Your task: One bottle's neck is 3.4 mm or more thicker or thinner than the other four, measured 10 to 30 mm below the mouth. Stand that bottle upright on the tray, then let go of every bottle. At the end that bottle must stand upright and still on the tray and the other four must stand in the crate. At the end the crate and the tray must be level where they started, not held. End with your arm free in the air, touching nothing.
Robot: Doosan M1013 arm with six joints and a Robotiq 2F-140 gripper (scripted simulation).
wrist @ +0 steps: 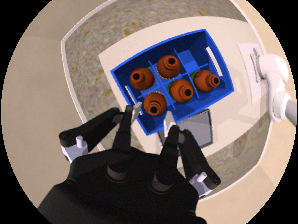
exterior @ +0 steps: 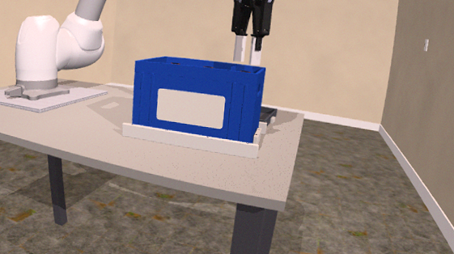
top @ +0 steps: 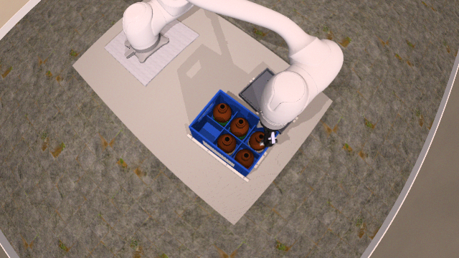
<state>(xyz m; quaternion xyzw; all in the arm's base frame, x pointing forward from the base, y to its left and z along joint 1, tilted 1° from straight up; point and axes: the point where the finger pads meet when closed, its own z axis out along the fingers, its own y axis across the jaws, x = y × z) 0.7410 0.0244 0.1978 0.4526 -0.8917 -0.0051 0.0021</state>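
Right now my hand is 1 cm short of the bottle, 9 cm to the left of it and 13 cm above it. From my hand the other things lie so: crate (8 cm behind, 6 cm to the right, 13 cm below); dark grey tray (9 cm behind, 20 cm to the left, 20 cm below).
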